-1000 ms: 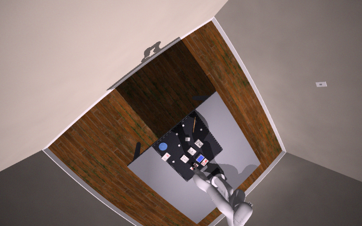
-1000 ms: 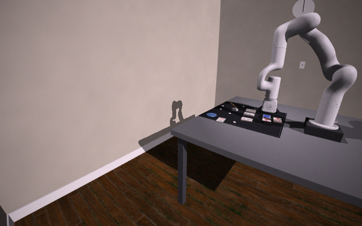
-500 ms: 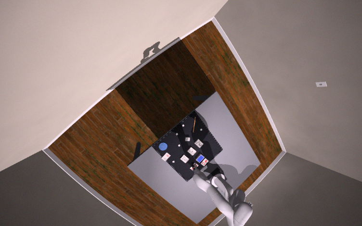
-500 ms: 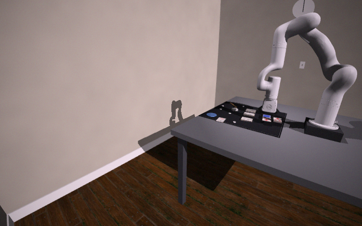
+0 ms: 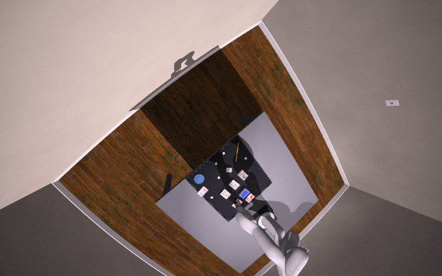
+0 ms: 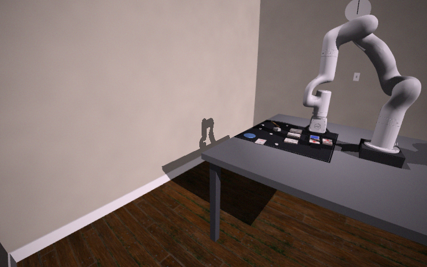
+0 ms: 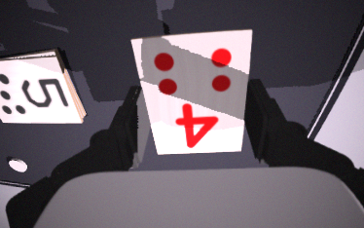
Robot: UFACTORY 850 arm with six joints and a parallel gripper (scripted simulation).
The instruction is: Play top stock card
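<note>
Right now the red 4 card is 10 mm below my hand. Round my hand: red 4: 80 mm behind, 120 mm to the right, 40 mm below; then black 5: 150 mm ahead, 10 mm to the left, 40 mm below; then black 2: 150 mm ahead, 110 mm to the right, 40 mm below.
</note>
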